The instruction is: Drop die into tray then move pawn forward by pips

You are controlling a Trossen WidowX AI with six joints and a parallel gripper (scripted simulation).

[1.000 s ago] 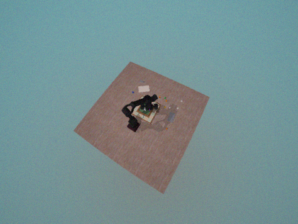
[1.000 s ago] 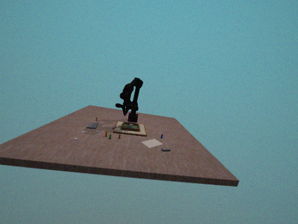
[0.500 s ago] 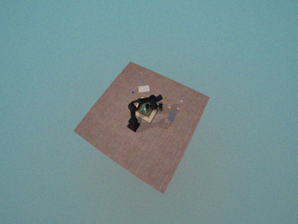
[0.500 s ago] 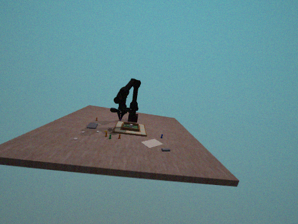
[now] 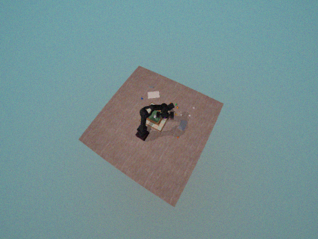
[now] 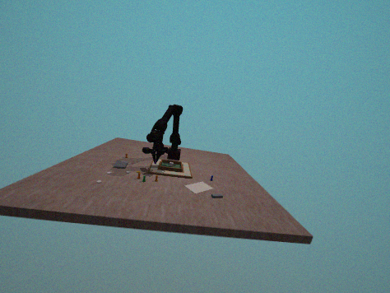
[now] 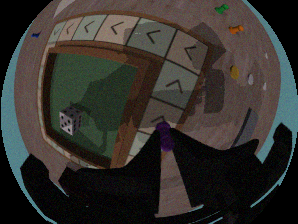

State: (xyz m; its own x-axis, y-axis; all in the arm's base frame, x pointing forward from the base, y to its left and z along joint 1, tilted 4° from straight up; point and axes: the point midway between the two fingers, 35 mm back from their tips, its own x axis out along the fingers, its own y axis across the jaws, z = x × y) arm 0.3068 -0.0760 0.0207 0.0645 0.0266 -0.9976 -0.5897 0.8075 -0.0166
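Now: the white die 50 mm behind my gripper tip, 110 mm to the left of it and 10 mm below it. From my gripper tip the other things lie so: purple pawn: 10 mm above; then grey pad: 60 mm ahead, 210 mm to the right, 30 mm below; then green dice tray: 40 mm behind, 110 mm to the left, 30 mm below.
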